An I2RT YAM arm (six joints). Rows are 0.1 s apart.
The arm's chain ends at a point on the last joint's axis. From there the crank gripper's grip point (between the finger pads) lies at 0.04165 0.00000 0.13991 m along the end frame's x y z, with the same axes.
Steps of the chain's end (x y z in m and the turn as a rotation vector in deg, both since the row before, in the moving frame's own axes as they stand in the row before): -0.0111, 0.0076, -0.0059, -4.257, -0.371, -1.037; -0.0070, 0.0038, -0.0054, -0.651, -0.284, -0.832; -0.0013, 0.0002, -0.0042, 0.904, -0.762, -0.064; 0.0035, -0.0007, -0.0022, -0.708, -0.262, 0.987; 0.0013, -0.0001, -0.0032, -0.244, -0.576, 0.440; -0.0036, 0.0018, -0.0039, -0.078, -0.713, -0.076; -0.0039, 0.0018, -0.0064, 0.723, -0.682, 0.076; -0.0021, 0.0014, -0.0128, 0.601, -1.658, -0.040; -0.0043, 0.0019, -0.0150, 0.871, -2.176, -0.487; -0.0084, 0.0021, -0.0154, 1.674, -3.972, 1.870
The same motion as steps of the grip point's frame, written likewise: -0.0119, 0.0173, -0.0060, -4.257, -0.371, -1.037; -0.0077, 0.0048, -0.0052, -0.651, -0.284, -0.832; -0.0032, -0.0021, -0.0037, 0.904, -0.762, -0.064; 0.0028, 0.0017, -0.0020, -0.708, -0.262, 0.987; -0.0001, 0.0008, -0.0028, -0.244, -0.576, 0.440; -0.0053, 0.0019, -0.0034, -0.078, -0.713, -0.076; -0.0056, 0.0001, -0.0059, 0.723, -0.682, 0.076; -0.0062, -0.0001, -0.0117, 0.601, -1.658, -0.040; -0.0097, -0.0006, -0.0135, 0.871, -2.176, -0.487; -0.0181, -0.0008, -0.0129, 1.674, -3.972, 1.870
